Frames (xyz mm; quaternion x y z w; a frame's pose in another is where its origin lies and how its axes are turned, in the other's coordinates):
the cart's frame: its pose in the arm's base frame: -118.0 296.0 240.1 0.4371 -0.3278 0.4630 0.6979
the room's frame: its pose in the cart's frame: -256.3 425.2 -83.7 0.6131 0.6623 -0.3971 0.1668
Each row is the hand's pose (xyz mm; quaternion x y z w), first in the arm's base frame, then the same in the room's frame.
Working: the arm's base frame: its pose in the room's frame: -626.7 -50.5 331.7 -0.3243 -0.8650 -0.2906 0.2494

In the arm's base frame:
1: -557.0 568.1 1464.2 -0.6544 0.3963 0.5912 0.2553
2: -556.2 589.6 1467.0 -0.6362 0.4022 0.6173 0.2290
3: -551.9 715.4 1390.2 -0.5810 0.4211 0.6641 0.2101
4: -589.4 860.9 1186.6 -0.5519 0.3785 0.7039 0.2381
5: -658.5 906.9 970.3 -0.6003 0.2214 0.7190 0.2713
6: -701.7 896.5 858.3 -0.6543 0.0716 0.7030 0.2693
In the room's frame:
1: -210.8 1043.3 -854.7 -0.6422 0.2599 -0.6213 0.3660
2: -196.9 1058.8 -848.9 -0.6500 0.2873 -0.5933 0.3780
3: -92.3 1087.7 -749.1 -0.6651 0.3075 -0.5345 0.4212
4: 84.9 1027.1 -578.8 -0.7137 0.2771 -0.4938 0.4123
5: 215.9 883.2 -453.1 -0.7953 0.2282 -0.4906 0.2734
6: 264.5 784.3 -404.3 -0.8378 0.2030 -0.4921 0.1212

